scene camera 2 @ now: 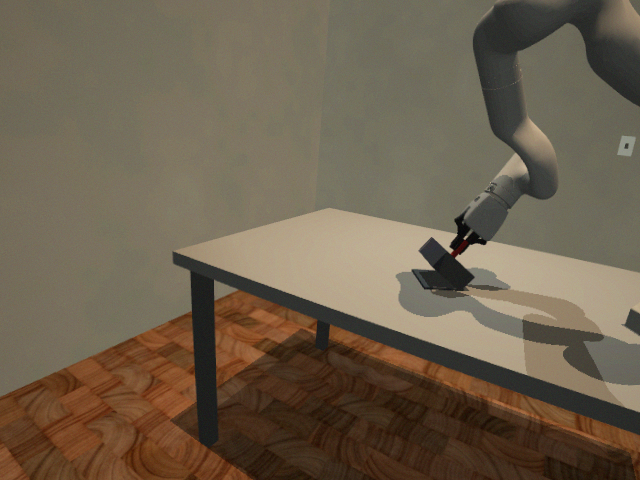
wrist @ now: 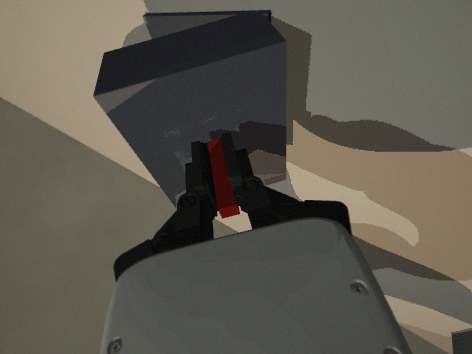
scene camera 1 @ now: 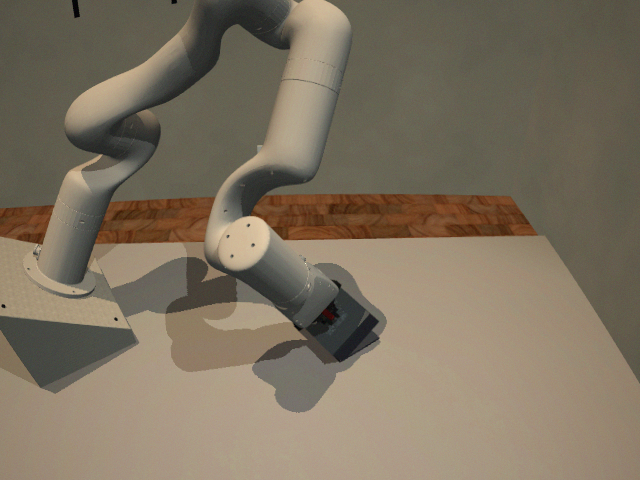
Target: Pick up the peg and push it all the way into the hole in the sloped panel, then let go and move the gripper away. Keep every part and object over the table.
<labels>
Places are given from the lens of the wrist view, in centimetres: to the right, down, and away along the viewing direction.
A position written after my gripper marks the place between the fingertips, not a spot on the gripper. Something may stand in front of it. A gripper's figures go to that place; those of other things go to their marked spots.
my gripper (wrist: 216, 152): -1, -2, 16
red peg (wrist: 227, 206): 0, 2, 14
</labels>
